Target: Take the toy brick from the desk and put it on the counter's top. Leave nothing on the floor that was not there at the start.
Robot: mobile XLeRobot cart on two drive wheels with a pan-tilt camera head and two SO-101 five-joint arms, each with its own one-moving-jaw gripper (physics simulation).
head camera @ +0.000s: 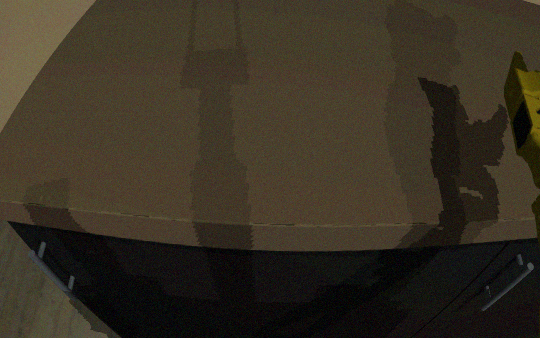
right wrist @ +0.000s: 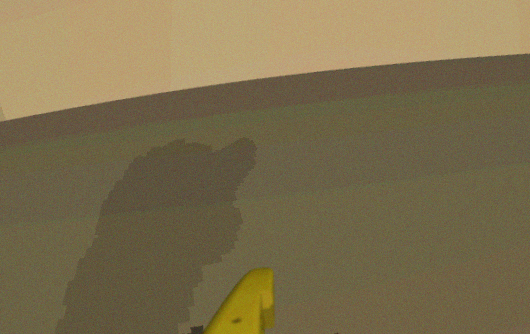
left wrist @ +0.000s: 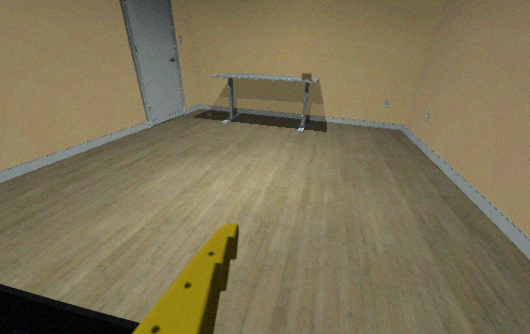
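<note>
The counter's brown top [head camera: 310,125] [right wrist: 375,225] fills much of the head and right wrist views. My right gripper [head camera: 516,87] [right wrist: 264,292] is over it, partly showing at the right edge in the head view. One yellow jaw shows in the right wrist view; the gripper is open and holds nothing. My left gripper [left wrist: 227,245] is open and empty above the floor, with one notched jaw in view. The desk [left wrist: 260,77] stands far off against the wall, with a small brown block [left wrist: 306,76] near its right end. Whether this is the toy brick I cannot tell.
Dark counter fronts with metal handles [head camera: 52,272] [head camera: 507,287] lie below the top's front edge. Arm shadows fall across the top. A faint brown spot [left wrist: 210,114] shows in the shadow under the desk. A grey door [left wrist: 155,60] stands left of the desk. A black edge [left wrist: 50,312] is at lower left.
</note>
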